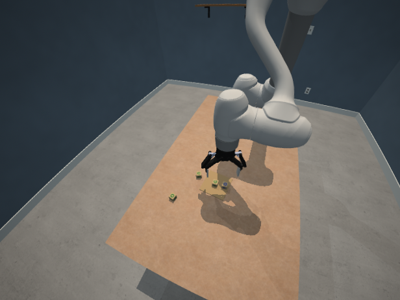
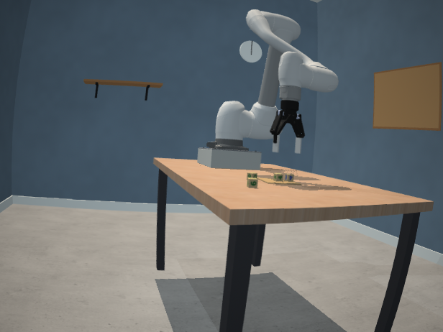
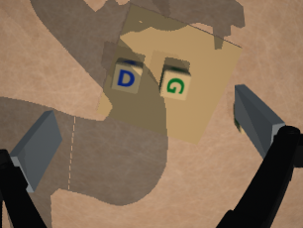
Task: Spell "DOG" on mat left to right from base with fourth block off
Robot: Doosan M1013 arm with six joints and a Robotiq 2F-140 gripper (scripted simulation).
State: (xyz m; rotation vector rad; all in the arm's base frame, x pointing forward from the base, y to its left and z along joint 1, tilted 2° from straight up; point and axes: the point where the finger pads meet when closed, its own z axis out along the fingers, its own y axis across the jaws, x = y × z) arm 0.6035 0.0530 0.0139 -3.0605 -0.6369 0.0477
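Right now the G block is 3 cm to the right of my hand and 11 cm below it. Round my hand: D block: 2 cm to the left, 11 cm below; tan mat: 3 cm to the right, 13 cm below.
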